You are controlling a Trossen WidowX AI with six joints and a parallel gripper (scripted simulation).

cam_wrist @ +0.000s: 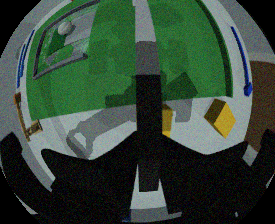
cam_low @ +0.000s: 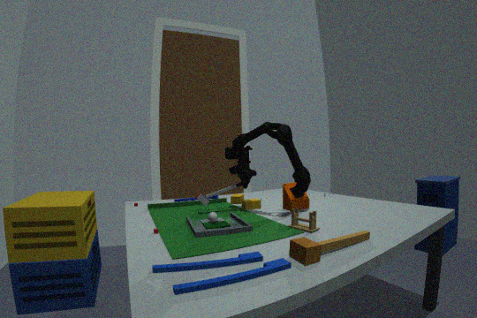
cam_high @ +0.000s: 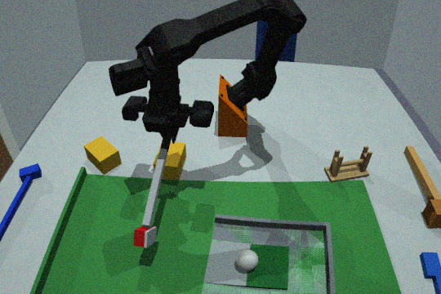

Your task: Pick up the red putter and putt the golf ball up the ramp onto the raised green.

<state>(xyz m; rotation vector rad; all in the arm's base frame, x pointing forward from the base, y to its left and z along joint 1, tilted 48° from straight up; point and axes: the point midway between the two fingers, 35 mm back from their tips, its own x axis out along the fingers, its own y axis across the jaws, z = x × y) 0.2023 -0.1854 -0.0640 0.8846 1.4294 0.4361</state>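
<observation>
The red putter is 12 cm ahead of my gripper tip, 2 cm to the right of it and 1 cm below it. From my gripper tip the other things lie so: wooden rack: 44 cm to the left, 8 cm below, 3 cm ahead; then white golf ball: 26 cm ahead, 13 cm to the left, 9 cm below; then green mat: 26 cm ahead, 11 cm below, 8 cm to the left.
</observation>
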